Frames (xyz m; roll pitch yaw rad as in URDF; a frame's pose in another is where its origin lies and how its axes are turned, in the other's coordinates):
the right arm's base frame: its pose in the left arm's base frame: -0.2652 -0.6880 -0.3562 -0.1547 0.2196 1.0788
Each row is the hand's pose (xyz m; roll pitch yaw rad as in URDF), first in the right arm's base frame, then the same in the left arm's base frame.
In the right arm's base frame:
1: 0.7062 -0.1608 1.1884 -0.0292 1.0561 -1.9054
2: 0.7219 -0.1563 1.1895 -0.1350 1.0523 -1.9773
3: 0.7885 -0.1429 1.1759 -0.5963 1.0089 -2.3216
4: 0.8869 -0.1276 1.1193 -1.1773 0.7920 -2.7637
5: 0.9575 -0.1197 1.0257 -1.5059 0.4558 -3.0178
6: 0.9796 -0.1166 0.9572 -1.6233 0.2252 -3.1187
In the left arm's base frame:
1: 0.1624 0.1611 0.6602 -0.2616 0.8246 -0.9988
2: 0.1656 0.1769 0.6571 -0.3411 0.8131 -1.0483
3: 0.1849 0.2365 0.6275 -0.6735 0.7454 -1.2856
4: 0.2186 0.3130 0.5492 -1.1084 0.5296 -1.6252
5: 0.2474 0.3526 0.4423 -1.3803 0.2154 -1.8802
6: 0.2572 0.3550 0.3710 -1.4774 -0.0003 -2.0063

